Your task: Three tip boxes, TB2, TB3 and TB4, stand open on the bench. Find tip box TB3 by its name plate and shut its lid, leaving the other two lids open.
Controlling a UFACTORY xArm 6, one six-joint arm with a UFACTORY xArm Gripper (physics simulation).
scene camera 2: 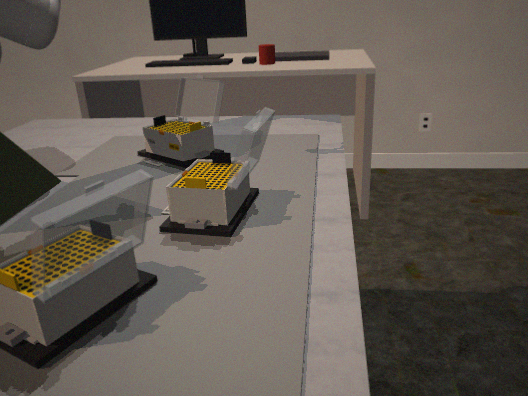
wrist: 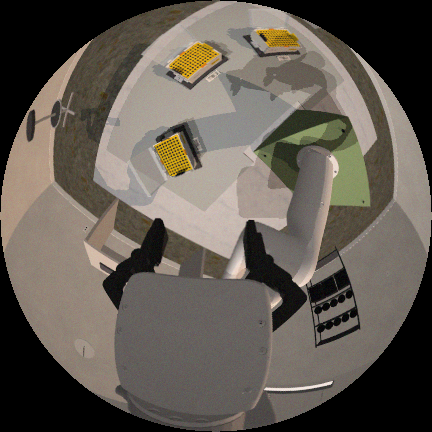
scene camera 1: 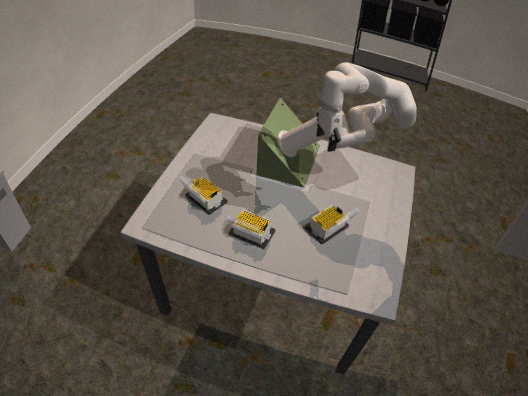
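Pixels of known places: gripper, fingertip midpoint: (wrist: 203,228) (scene camera 1: 325,143); arm's base, origin of the base link: (wrist: 317,162) (scene camera 1: 286,144).
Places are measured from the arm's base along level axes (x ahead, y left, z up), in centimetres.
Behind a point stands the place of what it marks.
TB3 (scene camera 1: 251,227) {x 51.3, y 4.3, z 1.6 cm} (scene camera 2: 207,195) {x 43.9, y -4.8, z -7.4 cm} (wrist: 195,62) is the middle box, white with a yellow tip rack on a dark base. Its name plate (wrist: 213,76) {x 35.5, y 1.9, z -12.4 cm} lies beside it, lettering small. Its clear lid (scene camera 2: 257,132) {x 51.0, y -3.7, z 1.0 cm} stands open. A second open box (scene camera 1: 205,194) {x 36.2, y -22.0, z -6.9 cm} (scene camera 2: 75,285) (wrist: 277,41) {x 32.2, y -21.3, z -6.9 cm} is on the left in scene camera 1. A third (scene camera 1: 327,222) {x 30.8, y 28.2, z -6.9 cm} (scene camera 2: 180,140) (wrist: 174,155) {x 28.0, y 27.8, z -6.8 cm} is on the right there, its lid (scene camera 1: 350,215) {x 31.7, y 36.2, z 1.7 cm} (scene camera 2: 200,97) {x 31.8, y 34.9, z -1.9 cm} (wrist: 147,172) {x 31.7, y 34.9, z -2.3 cm} open. I cannot read which is TB2 or TB4. My gripper (scene camera 1: 326,138) {x 19.2, y 19.9, z 21.6 cm} (wrist: 203,228) {x 19.2, y 19.9, z 21.6 cm} is open and empty, high above the table's back right part, away from the boxes.
The boxes stand on a grey mat (scene camera 1: 300,265) {x 50.3, y 24.0, z -12.6 cm} (scene camera 2: 270,250) {x 53.1, y -10.0, z -12.6 cm} on the marble table (scene camera 1: 136,229) {x 60.5, y -42.6, z -12.9 cm}. The green arm mount (scene camera 1: 280,120) {x -8.1, y -6.2, z 5.9 cm} (wrist: 350,185) {x -10.2, y -5.9, z 5.6 cm} stands at the table's back, behind the boxes. A desk (scene camera 2: 350,59) with a red mug (scene camera 2: 267,54) stands beyond the table.
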